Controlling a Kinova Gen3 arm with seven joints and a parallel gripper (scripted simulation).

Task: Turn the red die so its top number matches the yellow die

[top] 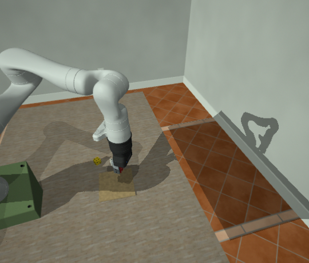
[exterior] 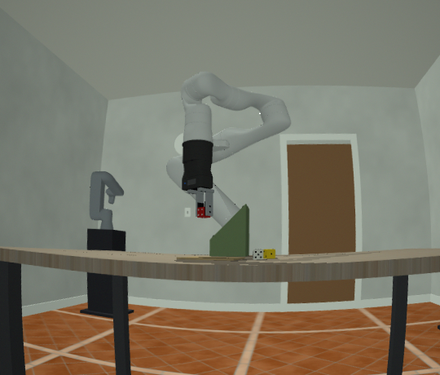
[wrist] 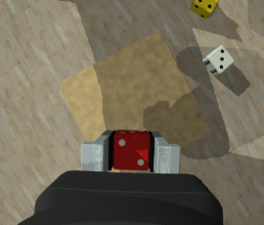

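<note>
The tan mat lies 120 mm below my hand, 20 mm to the left of it and 20 mm behind it. Also, from my hand: red die: 10 mm below; then white die: 130 mm to the left, 110 mm below, 20 mm behind; then yellow die: 160 mm to the left, 110 mm below, 90 mm behind.
</note>
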